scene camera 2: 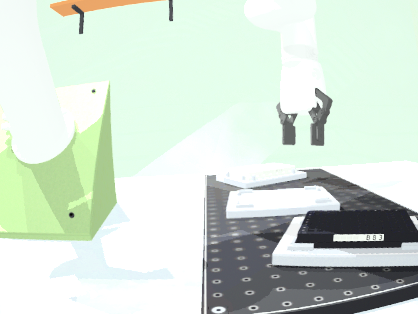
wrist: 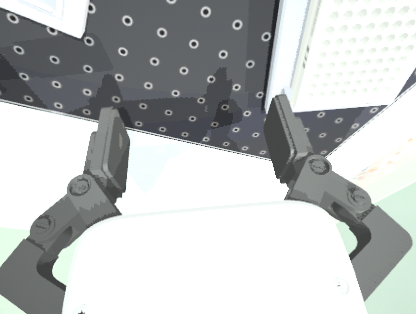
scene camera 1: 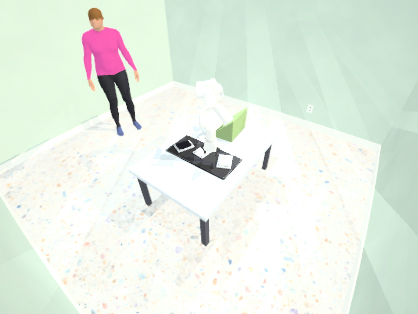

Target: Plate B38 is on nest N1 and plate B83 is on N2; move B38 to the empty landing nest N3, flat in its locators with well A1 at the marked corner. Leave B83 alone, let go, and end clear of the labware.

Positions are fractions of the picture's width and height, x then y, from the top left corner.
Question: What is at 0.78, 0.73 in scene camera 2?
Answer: A black plate.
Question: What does my gripper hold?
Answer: Nothing.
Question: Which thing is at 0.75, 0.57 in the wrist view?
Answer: My gripper.
